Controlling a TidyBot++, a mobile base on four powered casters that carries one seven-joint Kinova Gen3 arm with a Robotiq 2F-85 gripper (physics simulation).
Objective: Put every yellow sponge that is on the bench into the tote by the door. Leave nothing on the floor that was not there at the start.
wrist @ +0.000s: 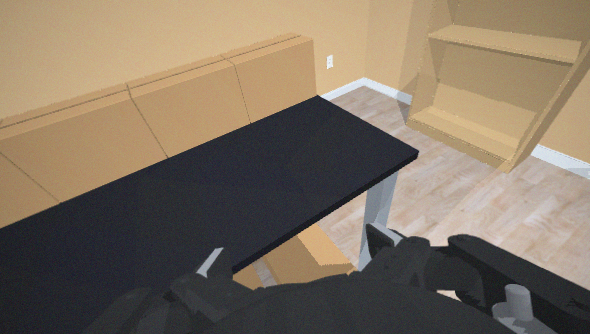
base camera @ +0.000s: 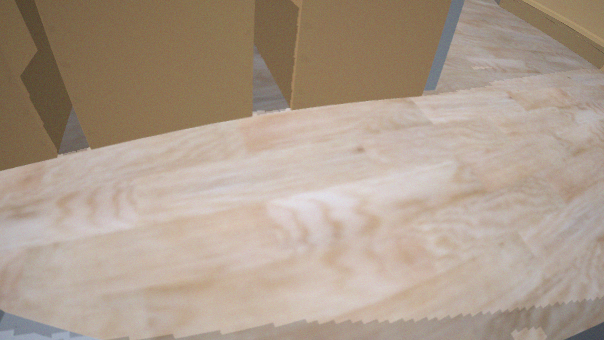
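The bench, with a flat black top (wrist: 280,160) and a grey leg (wrist: 378,200) (base camera: 444,47), stretches from the lower left to the middle of the wrist view. No yellow sponge shows on the part of the top in view, and the tote does not show in either view. My gripper (wrist: 299,250) is open and empty, at the bottom of the wrist view. It is pointed across the bench's front edge, with its left finger in front of the black top and its right finger in front of the leg. The rest of the bench top, to the left, is out of view.
Large tan boxes (base camera: 155,65) (wrist: 322,245) stand on the floor under the bench. A row of tan panels (wrist: 195,110) runs behind the bench along the wall. A tan shelf unit (wrist: 505,44) stands at the right, beyond the bench's end. Wooden floor (base camera: 300,225) (wrist: 530,210) lies in front.
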